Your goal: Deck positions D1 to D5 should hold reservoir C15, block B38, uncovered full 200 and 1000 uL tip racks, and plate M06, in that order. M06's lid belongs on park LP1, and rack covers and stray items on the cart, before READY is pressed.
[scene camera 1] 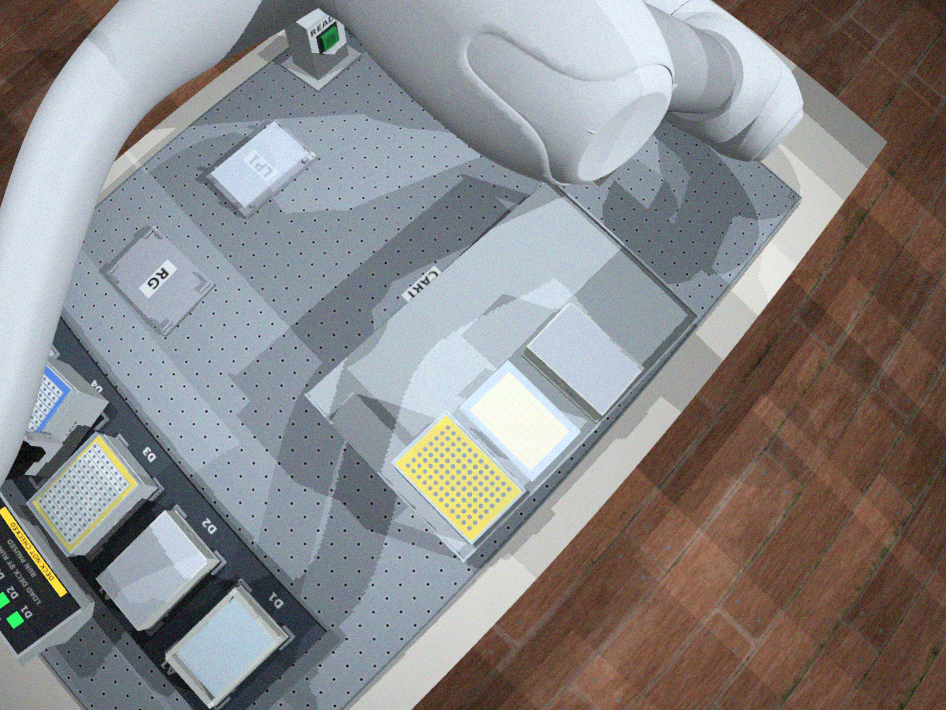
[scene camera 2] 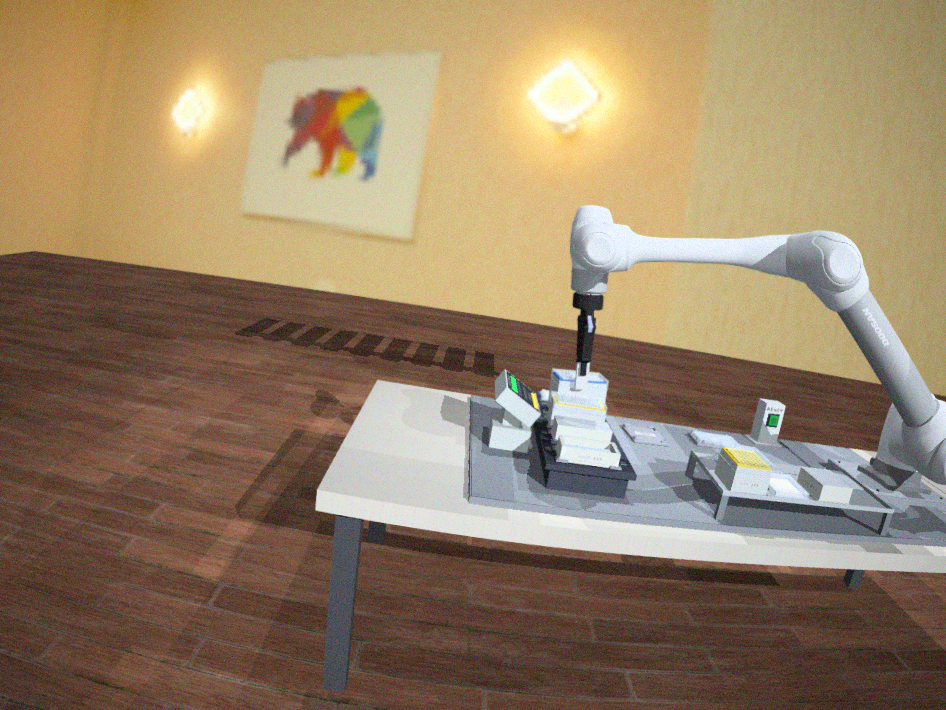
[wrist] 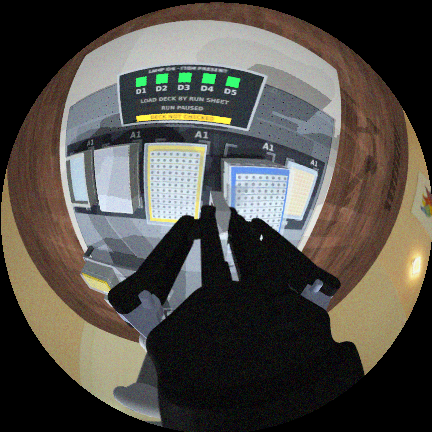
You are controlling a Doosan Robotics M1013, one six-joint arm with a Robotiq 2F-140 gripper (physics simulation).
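Frame: origin at the arm's base, x ahead, y up, z right, level; centimetres.
Where they show: gripper, between the fingertips: [scene camera 1: 52,449] [scene camera 2: 580,388] [wrist: 214,201]; arm's base, origin of its link: [scene camera 2: 893,481].
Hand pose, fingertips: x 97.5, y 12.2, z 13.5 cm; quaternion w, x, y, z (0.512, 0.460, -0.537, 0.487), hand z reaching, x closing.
Things, the pixels of their top centre, and the offset from my fingertips. "*": a spot on its surface instead.
- blue-framed tip rack, centre of its top: [scene camera 1: 16,407] [wrist: 261,215] [scene camera 2: 580,373] dx -0.8, dy +2.6, dz +6.1 cm
- yellow-framed uncovered tip rack, centre of its top: [scene camera 1: 79,493] [wrist: 170,188] [scene camera 2: 579,398] dx +1.5, dy -1.0, dz -6.1 cm
- plain grey-white block, centre of its top: [scene camera 1: 150,570] [wrist: 110,181] [scene camera 2: 583,423] dx +2.6, dy -3.9, dz -18.3 cm
- pale-blue-filled reservoir, centre of its top: [scene camera 1: 221,648] [scene camera 2: 589,444] [wrist: 74,181] dx +3.7, dy -5.0, dz -30.7 cm
- cream-welled plate, centre of its top: [wrist: 298,194] dx -0.7, dy -6.7, dz +18.7 cm
- clear lid, centre of its top: [scene camera 1: 259,162] [scene camera 2: 715,437] dx -47.3, dy -12.2, dz +14.2 cm
- READY button, centre of its top: [scene camera 1: 326,31] [scene camera 2: 773,415] dx -68.2, dy -4.5, dz +19.0 cm
- cart, centre of its top: [scene camera 1: 511,353] [scene camera 2: 791,479] dx -46.9, dy -7.4, dz -33.9 cm
- yellow rack, centre of its top: [scene camera 1: 458,476] [scene camera 2: 747,453] [wrist: 96,285] dx -30.0, dy -0.9, dz -38.9 cm
- cream plate, centre of its top: [scene camera 1: 520,419] [scene camera 2: 783,482] dx -40.8, dy -6.3, dz -40.0 cm
- grey box, centre of its top: [scene camera 1: 586,357] [scene camera 2: 826,477] dx -51.5, dy -3.8, dz -41.6 cm
- RG pad, centre of its top: [scene camera 1: 156,277] [scene camera 2: 645,432] dx -24.4, dy -12.6, dz +13.0 cm
- display, a spot on its surface: [wrist: 190,100] * dx +14.1, dy -2.0, dz -3.7 cm
My gripper [scene camera 2: 583,372] [wrist: 214,201] is shut and empty. Its tips are beside the blue-framed tip rack [scene camera 1: 74,412] [scene camera 2: 563,382] [wrist: 260,195] at D4, on the side toward D3; contact is unclear. A yellow-framed uncovered tip rack [scene camera 1: 87,489] [wrist: 175,185] is at D3, a plain grey-white block [scene camera 1: 160,565] [wrist: 115,177] at D2, and a pale-blue-filled reservoir [scene camera 1: 229,645] [wrist: 78,180] at D1. A cream-welled plate [wrist: 302,190] is at D5. A clear lid [scene camera 1: 259,168] lies on LP1. The READY button [scene camera 1: 328,36] [scene camera 2: 773,420] is green.
On the cart [scene camera 1: 550,229] are a yellow rack [scene camera 1: 458,479] [scene camera 2: 745,470], a cream plate [scene camera 1: 521,420] and a grey box [scene camera 1: 584,360] [scene camera 2: 825,486]. The RG pad [scene camera 1: 141,263] is beyond the deck. The display [wrist: 190,100] shows five green squares and DECK NOT CHECKED.
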